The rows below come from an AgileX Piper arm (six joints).
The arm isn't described. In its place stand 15 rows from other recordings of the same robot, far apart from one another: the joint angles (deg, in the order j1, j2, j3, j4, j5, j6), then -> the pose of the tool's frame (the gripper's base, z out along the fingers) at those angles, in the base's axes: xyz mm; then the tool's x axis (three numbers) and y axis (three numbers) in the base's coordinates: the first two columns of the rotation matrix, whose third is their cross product.
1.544, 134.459, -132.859, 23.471, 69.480, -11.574 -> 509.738, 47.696, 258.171, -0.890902, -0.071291, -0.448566, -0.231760, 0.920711, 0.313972
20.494, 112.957, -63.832, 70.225, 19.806, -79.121 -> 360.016, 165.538, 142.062, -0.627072, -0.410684, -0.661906, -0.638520, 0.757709, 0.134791
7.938, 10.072, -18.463, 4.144, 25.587, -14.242 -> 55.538, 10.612, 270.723, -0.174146, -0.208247, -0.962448, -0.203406, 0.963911, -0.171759
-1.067, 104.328, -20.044, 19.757, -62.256, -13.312 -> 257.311, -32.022, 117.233, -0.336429, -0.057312, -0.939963, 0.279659, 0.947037, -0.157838
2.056, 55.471, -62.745, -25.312, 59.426, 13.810 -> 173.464, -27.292, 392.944, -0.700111, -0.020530, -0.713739, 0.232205, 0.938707, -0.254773
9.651, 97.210, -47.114, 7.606, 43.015, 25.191 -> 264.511, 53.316, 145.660, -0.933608, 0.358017, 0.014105, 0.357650, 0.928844, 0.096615
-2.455, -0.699, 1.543, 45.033, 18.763, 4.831 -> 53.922, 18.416, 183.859, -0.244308, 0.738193, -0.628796, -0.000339, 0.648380, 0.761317
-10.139, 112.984, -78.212, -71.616, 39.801, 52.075 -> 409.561, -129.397, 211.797, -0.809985, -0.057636, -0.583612, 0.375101, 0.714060, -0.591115
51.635, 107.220, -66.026, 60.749, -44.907, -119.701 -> 296.170, 283.837, 238.235, 0.182718, -0.946319, -0.266635, -0.192536, 0.231509, -0.953590
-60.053, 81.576, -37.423, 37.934, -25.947, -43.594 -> 122.774, -262.138, 239.407, -0.297210, 0.228414, -0.927089, 0.928217, 0.296689, -0.224474
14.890, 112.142, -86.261, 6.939, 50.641, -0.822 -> 397.276, 114.428, 215.343, -0.931546, -0.183156, -0.314128, -0.226847, 0.967881, 0.108380
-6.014, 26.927, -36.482, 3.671, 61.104, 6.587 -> 65.599, -1.782, 303.688, -0.704111, 0.220194, -0.675086, 0.170453, 0.975321, 0.140340
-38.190, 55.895, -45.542, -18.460, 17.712, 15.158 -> 158.998, -136.228, 342.726, -0.326511, 0.201994, -0.923358, 0.671981, 0.736609, -0.076479
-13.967, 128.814, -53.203, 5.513, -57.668, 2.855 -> 385.824, -103.573, 69.095, -0.186154, 0.150269, -0.970961, 0.337884, 0.937752, 0.080350
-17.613, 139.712, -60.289, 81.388, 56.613, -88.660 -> 338.567, -28.663, -10.782, -0.955744, 0.159703, -0.247081, -0.102359, 0.606861, 0.788190
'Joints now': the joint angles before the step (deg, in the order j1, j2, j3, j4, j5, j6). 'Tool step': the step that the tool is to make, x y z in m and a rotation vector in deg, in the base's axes. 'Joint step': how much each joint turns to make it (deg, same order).
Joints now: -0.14, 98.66, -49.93, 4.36, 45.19, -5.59
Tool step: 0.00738, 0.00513, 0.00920, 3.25, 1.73, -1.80
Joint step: 0.01, 0.54, -3.28, 3.94, 4.54, -0.48
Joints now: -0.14, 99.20, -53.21, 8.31, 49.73, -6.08
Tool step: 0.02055, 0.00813, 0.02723, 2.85, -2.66, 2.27
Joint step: 0.69, 0.00, -7.17, 2.98, 4.94, -2.75
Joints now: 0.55, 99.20, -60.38, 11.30, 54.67, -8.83
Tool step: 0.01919, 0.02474, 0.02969, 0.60, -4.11, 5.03
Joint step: 4.17, 0.28, -7.71, 0.11, 3.42, -0.34
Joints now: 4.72, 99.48, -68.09, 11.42, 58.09, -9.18
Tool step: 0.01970, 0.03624, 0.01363, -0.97, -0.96, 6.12
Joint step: 5.87, 3.79, -8.59, -1.64, 3.87, 1.09
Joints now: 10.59, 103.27, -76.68, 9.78, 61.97, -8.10
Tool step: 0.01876, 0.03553, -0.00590, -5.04, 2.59, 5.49
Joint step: 5.76, 6.79, -9.00, -5.11, 5.63, 2.74
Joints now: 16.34, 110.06, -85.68, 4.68, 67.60, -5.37
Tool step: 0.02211, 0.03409, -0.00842, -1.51, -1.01, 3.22
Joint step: 4.07, 6.84, -9.03, -1.98, 1.62, 1.57
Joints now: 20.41, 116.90, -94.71, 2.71, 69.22, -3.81
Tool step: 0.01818, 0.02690, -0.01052, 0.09, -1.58, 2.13
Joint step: 2.56, 5.88, -7.55, -0.57, 0.14, 0.60
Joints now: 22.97, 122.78, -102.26, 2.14, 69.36, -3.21
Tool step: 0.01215, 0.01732, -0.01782, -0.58, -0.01, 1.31
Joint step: 1.51, 5.12, -5.03, -0.59, 0.13, 0.36
